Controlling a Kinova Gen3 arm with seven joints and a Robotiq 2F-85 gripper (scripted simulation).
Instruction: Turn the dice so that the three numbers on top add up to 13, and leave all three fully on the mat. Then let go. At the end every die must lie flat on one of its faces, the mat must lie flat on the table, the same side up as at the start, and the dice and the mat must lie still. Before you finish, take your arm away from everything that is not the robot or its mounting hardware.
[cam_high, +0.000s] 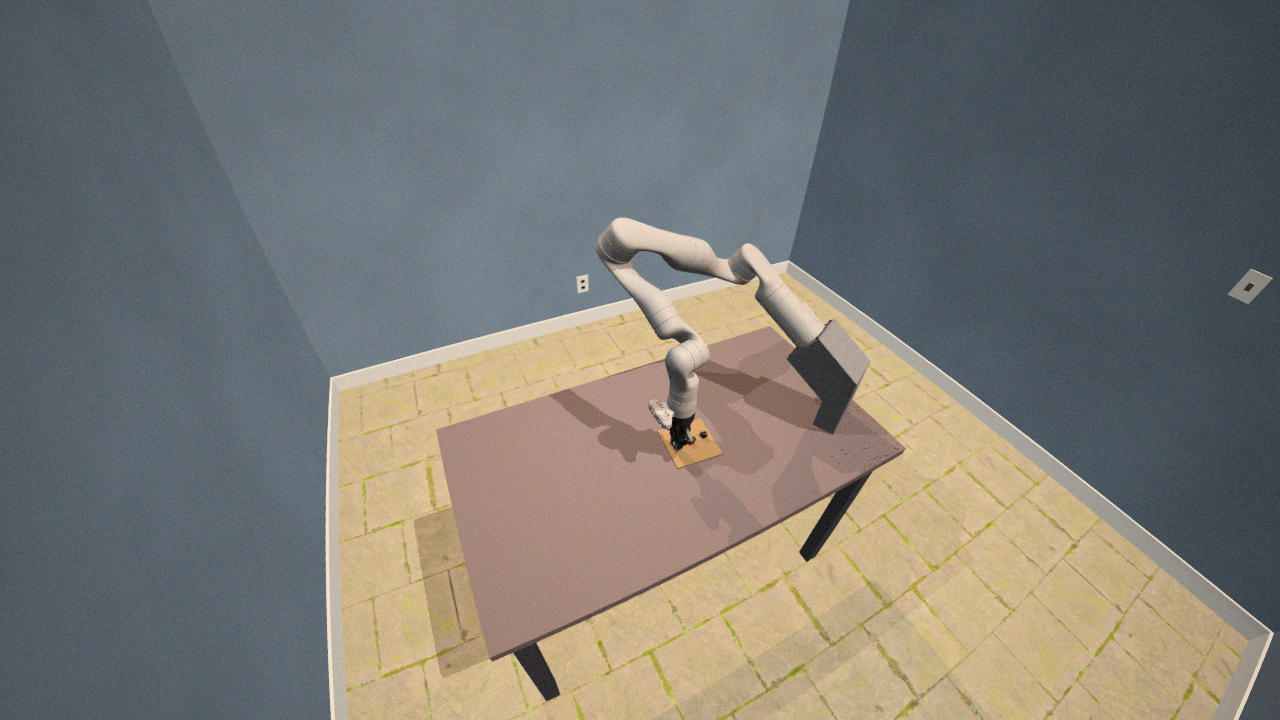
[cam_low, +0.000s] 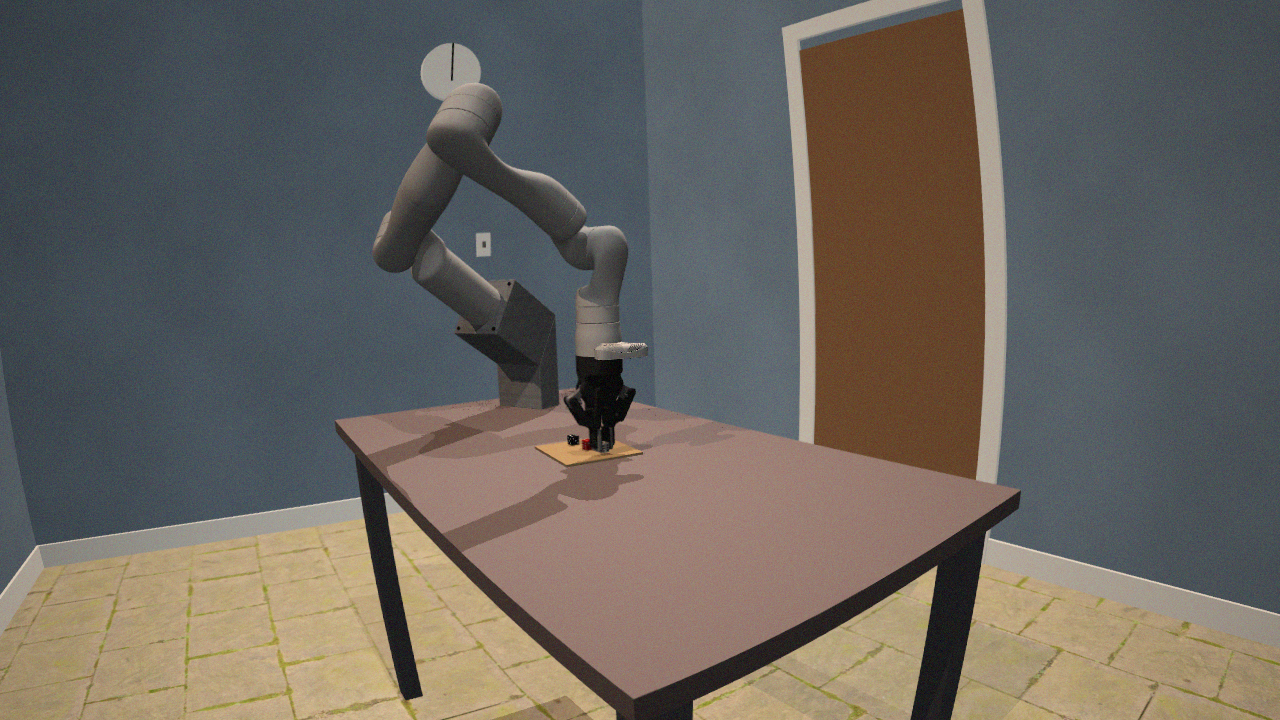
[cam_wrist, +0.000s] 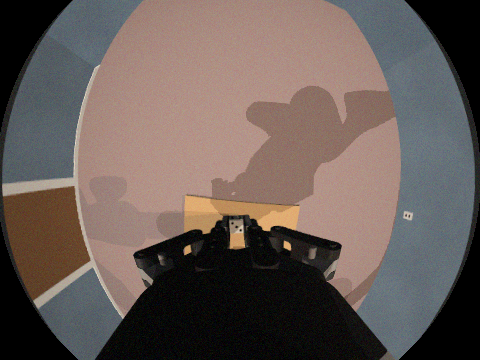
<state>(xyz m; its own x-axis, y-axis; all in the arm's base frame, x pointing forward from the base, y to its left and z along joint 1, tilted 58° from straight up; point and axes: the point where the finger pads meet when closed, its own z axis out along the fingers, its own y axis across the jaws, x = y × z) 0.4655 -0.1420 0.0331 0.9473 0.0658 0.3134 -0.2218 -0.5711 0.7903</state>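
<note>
The red die lies 5 cm behind my hand, 1 cm to the left of it and 2 cm below it. From my hand the other things lie so: tan mat: 5 cm behind, 1 cm to the left, 3 cm below.
</note>
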